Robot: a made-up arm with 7 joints.
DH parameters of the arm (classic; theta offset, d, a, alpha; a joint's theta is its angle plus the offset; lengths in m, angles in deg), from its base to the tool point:
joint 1: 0 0.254 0 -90
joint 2: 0 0 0 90
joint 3: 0 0.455 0.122 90
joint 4: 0 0 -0.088 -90
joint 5: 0 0.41 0 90
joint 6: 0 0 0.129 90
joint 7: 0 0 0 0
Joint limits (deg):
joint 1: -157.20..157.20
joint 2: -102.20..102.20
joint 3: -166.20..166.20
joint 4: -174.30..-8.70
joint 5: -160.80..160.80
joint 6: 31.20..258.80
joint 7: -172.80..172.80
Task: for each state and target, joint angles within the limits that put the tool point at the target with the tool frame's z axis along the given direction. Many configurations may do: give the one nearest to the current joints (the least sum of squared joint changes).
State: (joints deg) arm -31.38 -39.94 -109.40 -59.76 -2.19 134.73 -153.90
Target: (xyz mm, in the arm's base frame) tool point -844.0 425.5 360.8 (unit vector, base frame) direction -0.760 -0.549 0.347
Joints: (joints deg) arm -56.64 -81.31 -84.81 -64.07 32.63 150.80 -153.90
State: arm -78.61 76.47 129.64 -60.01 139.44 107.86 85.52
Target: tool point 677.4 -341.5 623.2 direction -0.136 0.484 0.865
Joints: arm -85.51 61.64 103.56 -92.30 88.99 98.00 85.52
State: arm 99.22 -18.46 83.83 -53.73 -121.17 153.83 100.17
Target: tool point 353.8 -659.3 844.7 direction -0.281 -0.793 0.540
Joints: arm 131.87 -33.04 128.61 -37.18 -80.02 154.30 100.17
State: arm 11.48 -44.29 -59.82 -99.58 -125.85 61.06 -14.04
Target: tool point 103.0 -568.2 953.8 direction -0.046 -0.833 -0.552
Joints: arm 46.11 -58.87 -46.71 -78.60 -106.38 84.36 -14.04
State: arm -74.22 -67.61 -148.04 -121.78 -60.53 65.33 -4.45
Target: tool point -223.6 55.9 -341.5 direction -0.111 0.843 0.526
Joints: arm -26.41 -94.12 -164.24 -122.56 -87.22 31.87 -4.45
